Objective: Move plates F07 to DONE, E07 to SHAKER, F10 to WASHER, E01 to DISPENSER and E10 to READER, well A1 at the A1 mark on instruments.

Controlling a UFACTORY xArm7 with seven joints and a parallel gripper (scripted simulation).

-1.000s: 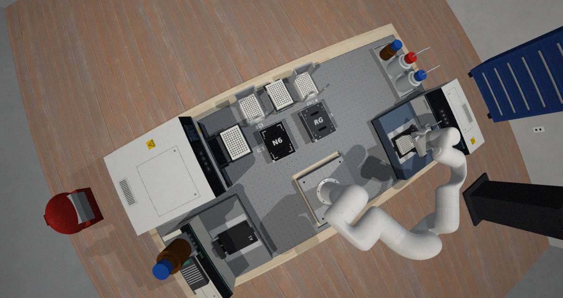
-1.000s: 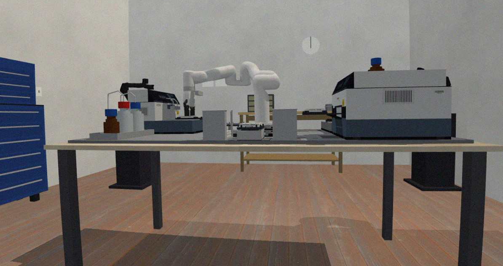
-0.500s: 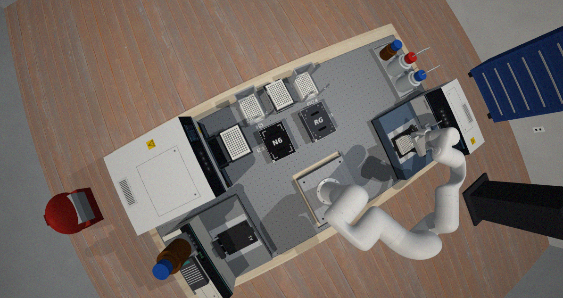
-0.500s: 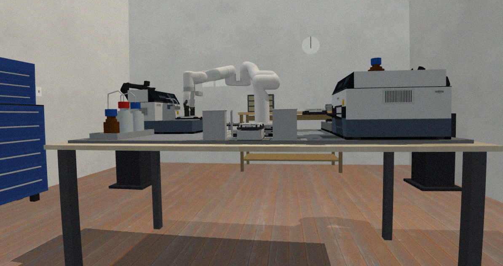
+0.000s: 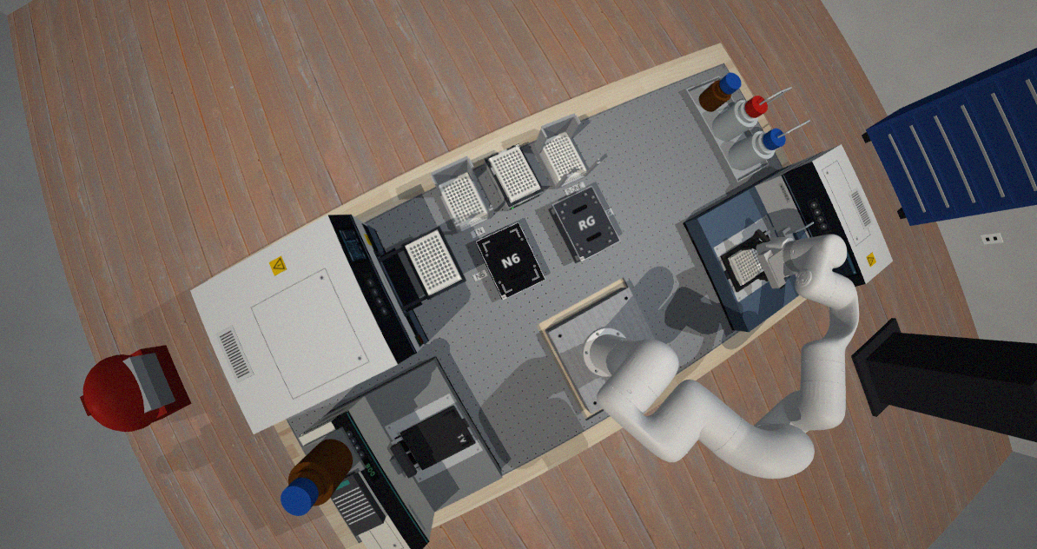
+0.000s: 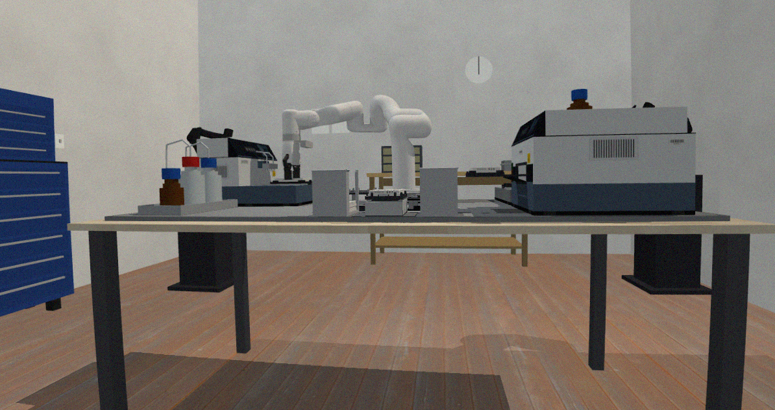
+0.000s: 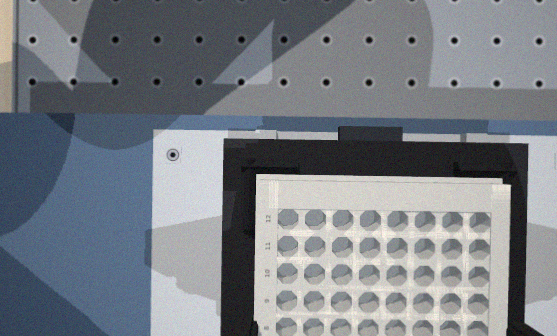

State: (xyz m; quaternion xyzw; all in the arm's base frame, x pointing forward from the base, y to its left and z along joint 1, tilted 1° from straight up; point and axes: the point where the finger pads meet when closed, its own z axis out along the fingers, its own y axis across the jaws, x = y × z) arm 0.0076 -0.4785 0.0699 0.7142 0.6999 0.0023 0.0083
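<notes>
The washer nest lies 20 mm below my hand. Also, from my hand: washer housing 10 mm behind, 250 mm to the right, 10 mm below; then blue washer base 30 mm to the right, 70 mm below; then regrip nest RG 310 mm ahead, 370 mm to the left, 60 mm below.
</notes>
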